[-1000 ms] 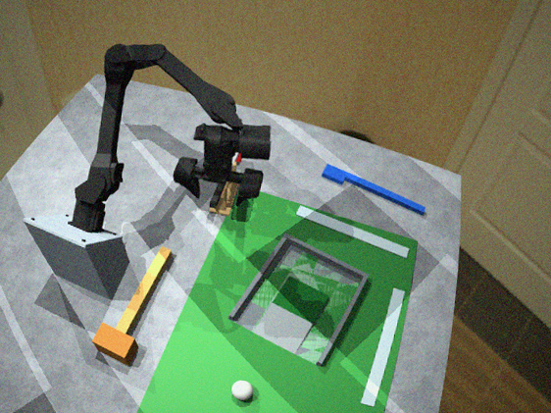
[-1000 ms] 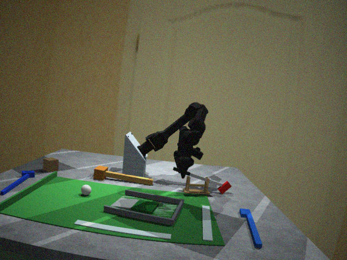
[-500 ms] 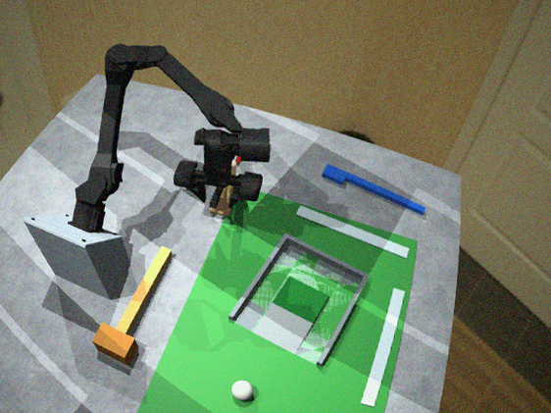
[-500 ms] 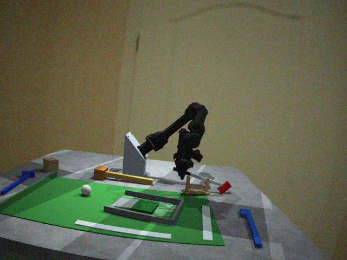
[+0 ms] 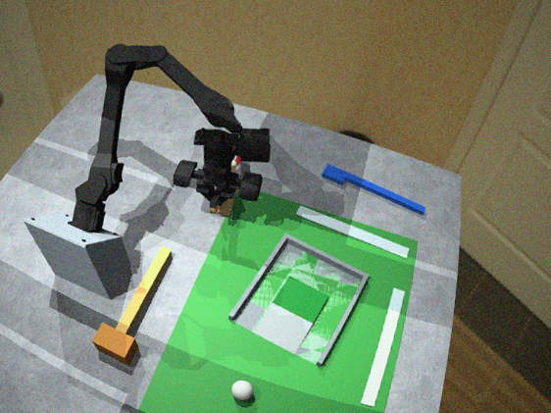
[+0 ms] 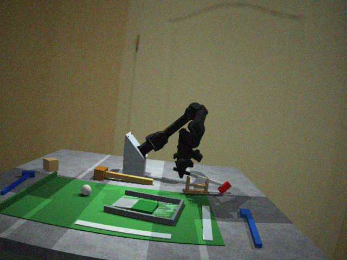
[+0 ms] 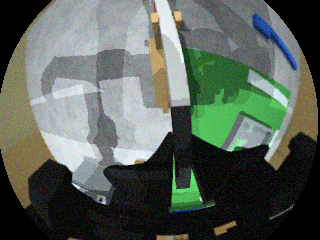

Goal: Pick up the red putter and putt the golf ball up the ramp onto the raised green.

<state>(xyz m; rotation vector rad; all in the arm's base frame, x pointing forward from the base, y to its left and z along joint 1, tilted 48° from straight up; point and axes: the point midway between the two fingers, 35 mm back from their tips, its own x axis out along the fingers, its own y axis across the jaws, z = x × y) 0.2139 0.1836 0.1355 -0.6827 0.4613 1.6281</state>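
Right now the wooden stand is 80 mm to the left of my gripper tip, 30 mm below it and 10 mm behind it. From my gripper tip the other things lie so: wooden cube (680 mm to the right, 60 mm behind, 40 mm below); then white golf ball (370 mm to the right, 210 mm ahead, 40 mm below); then red putter (110 mm to the left, 20 mm behind).
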